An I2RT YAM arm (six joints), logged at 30 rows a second.
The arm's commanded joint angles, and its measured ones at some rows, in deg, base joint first. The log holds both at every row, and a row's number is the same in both.
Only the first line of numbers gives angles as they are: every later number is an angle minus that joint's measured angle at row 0.
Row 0, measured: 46.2, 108.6, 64.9, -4.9, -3.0, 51.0
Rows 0 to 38, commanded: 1.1, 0.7, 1.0, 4.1, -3.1, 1.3; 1.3, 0.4, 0.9, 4.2, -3.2, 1.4; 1.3, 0.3, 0.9, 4.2, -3.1, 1.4; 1.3, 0.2, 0.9, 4.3, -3.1, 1.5; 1.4, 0.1, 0.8, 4.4, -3.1, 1.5; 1.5, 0.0, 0.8, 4.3, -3.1, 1.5; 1.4, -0.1, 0.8, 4.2, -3.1, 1.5; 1.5, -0.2, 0.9, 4.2, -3.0, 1.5; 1.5, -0.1, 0.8, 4.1, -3.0, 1.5; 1.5, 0.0, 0.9, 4.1, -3.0, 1.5; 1.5, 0.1, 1.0, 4.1, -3.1, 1.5; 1.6, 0.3, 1.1, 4.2, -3.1, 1.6; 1.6, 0.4, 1.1, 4.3, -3.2, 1.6; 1.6, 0.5, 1.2, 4.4, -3.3, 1.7; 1.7, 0.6, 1.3, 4.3, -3.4, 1.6; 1.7, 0.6, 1.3, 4.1, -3.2, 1.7; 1.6, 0.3, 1.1, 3.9, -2.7, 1.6; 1.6, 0.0, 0.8, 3.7, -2.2, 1.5; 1.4, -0.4, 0.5, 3.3, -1.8, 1.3; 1.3, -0.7, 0.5, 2.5, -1.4, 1.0; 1.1, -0.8, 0.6, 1.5, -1.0, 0.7; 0.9, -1.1, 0.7, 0.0, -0.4, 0.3; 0.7, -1.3, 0.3, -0.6, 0.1, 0.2; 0.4, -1.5, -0.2, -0.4, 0.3, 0.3; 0.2, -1.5, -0.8, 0.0, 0.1, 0.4; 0.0, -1.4, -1.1, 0.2, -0.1, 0.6; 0.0, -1.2, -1.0, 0.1, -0.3, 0.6; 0.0, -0.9, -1.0, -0.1, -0.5, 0.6; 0.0, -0.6, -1.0, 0.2, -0.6, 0.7; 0.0, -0.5, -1.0, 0.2, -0.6, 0.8; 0.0, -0.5, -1.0, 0.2, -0.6, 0.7; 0.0, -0.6, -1.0, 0.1, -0.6, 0.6; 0.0, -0.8, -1.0, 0.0, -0.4, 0.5; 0.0, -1.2, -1.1, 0.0, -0.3, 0.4; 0.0, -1.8, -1.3, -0.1, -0.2, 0.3; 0.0, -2.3, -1.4, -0.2, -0.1, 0.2; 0.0, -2.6, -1.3, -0.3, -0.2, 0.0; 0.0, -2.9, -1.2, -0.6, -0.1, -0.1; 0.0, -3.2, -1.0, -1.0, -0.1, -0.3
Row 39, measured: 0.3, -0.4, -0.3, 0.4, -1.1, 0.7
